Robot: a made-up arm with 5 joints.
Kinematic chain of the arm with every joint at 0, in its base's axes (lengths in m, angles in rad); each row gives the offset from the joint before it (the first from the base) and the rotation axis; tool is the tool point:
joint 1: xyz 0 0 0.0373 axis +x
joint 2: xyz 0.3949 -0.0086 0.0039 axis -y
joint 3: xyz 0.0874 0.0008 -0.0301 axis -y
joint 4: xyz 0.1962 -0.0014 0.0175 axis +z
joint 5: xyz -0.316 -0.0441 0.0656 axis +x
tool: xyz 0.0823 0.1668 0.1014
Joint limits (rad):
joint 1: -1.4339..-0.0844
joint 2: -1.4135..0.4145
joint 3: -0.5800..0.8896
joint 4: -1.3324..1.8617
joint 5: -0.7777..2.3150
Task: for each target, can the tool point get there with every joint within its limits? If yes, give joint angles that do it. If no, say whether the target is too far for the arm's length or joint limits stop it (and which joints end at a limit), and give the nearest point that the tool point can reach.
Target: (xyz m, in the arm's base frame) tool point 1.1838 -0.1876 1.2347
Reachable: no: too far | nearest point 0.7531 -0.0728 0.5021 | short by 0.857 m
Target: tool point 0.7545 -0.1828 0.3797
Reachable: yes | joints -0.2644 0.2135 -0.0515 1.4015 1.6377
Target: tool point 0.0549 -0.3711 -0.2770
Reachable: no: joint limits stop it (at a limit: joint 1, joint 2, joint 3, joint 4, joint 5) | nearest point 0.2978 -0.3229 -0.2619 | short by 0.248 m
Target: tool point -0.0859 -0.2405 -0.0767
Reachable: no: joint limits stop it (at a limit: joint 1, joint 2, joint 3) | nearest point 0.2264 -0.1170 0.0796 | short by 0.370 m
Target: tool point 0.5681 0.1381 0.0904
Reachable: yes | joints -0.5116 -0.7417 0.0168 -0.0771 0.2960
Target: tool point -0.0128 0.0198 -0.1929
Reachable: no: joint limits stop it (at a limit: joint 1, joint 2, joint 3) | nearest point 0.2242 0.0852 -0.0880 | short by 0.267 m
